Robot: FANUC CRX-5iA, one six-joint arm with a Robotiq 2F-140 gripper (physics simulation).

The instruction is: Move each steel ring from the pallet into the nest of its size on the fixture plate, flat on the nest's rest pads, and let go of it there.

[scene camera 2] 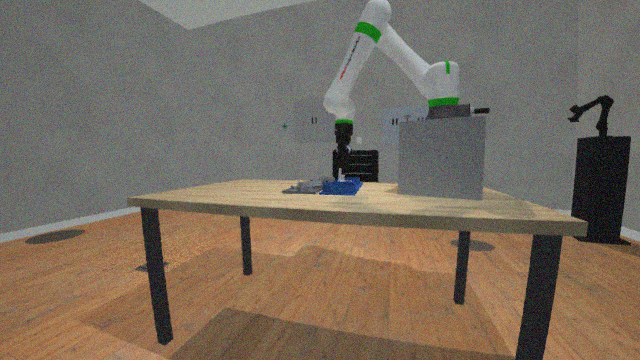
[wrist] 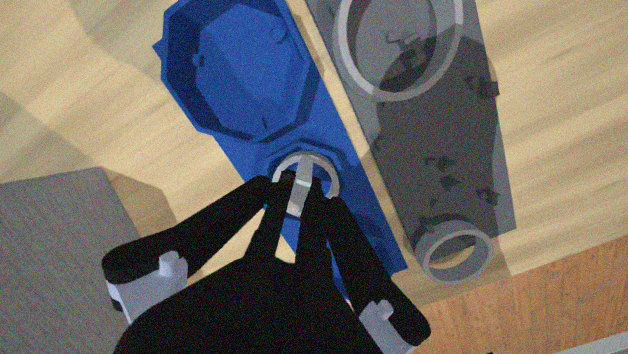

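Seen in the pictures: gripper, fingertip midpoint: (scene camera 2: 341,181) (wrist: 303,167); arm's base at its link origin: (scene camera 2: 443,119).
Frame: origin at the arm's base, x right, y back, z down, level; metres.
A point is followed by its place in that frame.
The blue pallet (scene camera 2: 343,188) (wrist: 336,132) lies on the table beside the grey fixture plate (scene camera 2: 304,189) @[x -0.202, y -0.608, z 0.321 m] (wrist: 439,145) @[x 0.000, y -0.657, z 0.321 m]. A small steel ring (wrist: 331,175) @[x -0.012, y -0.509, z 0.294 m] sits in the pallet's small pocket. The pallet's large octagonal pocket (wrist: 250,66) @[x -0.162, y -0.455, z 0.325 m] is empty. My gripper (scene camera 2: 341,176) @[x -0.033, y -0.480, z 0.294 m] (wrist: 303,167) @[x -0.033, y -0.480, z 0.294 m] is shut, and its fingertips reach down into the small ring's hole with nothing between them. A large ring (wrist: 351,66) @[x -0.118, y -0.559, z 0.283 m] lies in the plate's far nest. A medium ring (wrist: 456,274) @[x 0.222, y -0.659, z 0.306 m] sits at the plate's near end.
The wooden table (scene camera 2: 358,206) @[x -0.432, y -0.276, z 0.333 m] carries the grey pedestal box (scene camera 2: 441,156) @[x -0.147, y -0.010, z 0.165 m] (wrist: 47,246) @[x -0.048, y -0.171, z 0.238 m] that holds the arm's base, close beside the pallet. A black cabinet (scene camera 2: 364,165) stands behind the table. A second black arm on a dark pedestal (scene camera 2: 599,188) stands at the far right.
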